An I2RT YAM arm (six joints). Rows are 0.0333 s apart.
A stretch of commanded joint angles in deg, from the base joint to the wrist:
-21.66, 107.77, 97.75, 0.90, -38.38, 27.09
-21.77, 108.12, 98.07, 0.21, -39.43, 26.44
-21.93, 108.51, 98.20, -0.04, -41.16, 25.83
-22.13, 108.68, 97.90, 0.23, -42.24, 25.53
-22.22, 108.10, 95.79, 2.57, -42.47, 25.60
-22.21, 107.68, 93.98, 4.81, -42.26, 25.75
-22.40, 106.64, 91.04, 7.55, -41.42, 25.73
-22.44, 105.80, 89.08, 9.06, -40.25, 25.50
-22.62, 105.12, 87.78, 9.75, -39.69, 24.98
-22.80, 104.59, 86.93, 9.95, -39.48, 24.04
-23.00, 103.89, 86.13, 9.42, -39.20, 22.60
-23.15, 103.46, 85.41, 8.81, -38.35, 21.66
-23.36, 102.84, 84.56, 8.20, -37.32, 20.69
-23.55, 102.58, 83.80, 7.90, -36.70, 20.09
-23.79, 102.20, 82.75, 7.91, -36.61, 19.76
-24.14, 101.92, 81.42, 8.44, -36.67, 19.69
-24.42, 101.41, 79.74, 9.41, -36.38, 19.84
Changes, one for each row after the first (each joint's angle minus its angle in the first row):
-0.11, 0.35, 0.32, -0.69, -1.05, -0.65
-0.27, 0.74, 0.45, -0.94, -2.78, -1.26
-0.47, 0.91, 0.15, -0.67, -3.86, -1.56
-0.56, 0.33, -1.96, 1.67, -4.09, -1.49
-0.55, -0.09, -3.77, 3.91, -3.88, -1.34
-0.74, -1.13, -6.71, 6.65, -3.04, -1.36
-0.78, -1.97, -8.67, 8.16, -1.87, -1.59
-0.96, -2.65, -9.97, 8.85, -1.31, -2.11
-1.14, -3.18, -10.82, 9.05, -1.10, -3.05
-1.34, -3.88, -11.62, 8.52, -0.82, -4.49
-1.49, -4.31, -12.34, 7.91, 0.03, -5.43
-1.70, -4.93, -13.19, 7.30, 1.06, -6.40
-1.89, -5.19, -13.95, 7.00, 1.68, -7.00
-2.13, -5.57, -15.00, 7.01, 1.77, -7.33
-2.48, -5.85, -16.33, 7.54, 1.71, -7.40
-2.76, -6.36, -18.01, 8.51, 2.00, -7.25

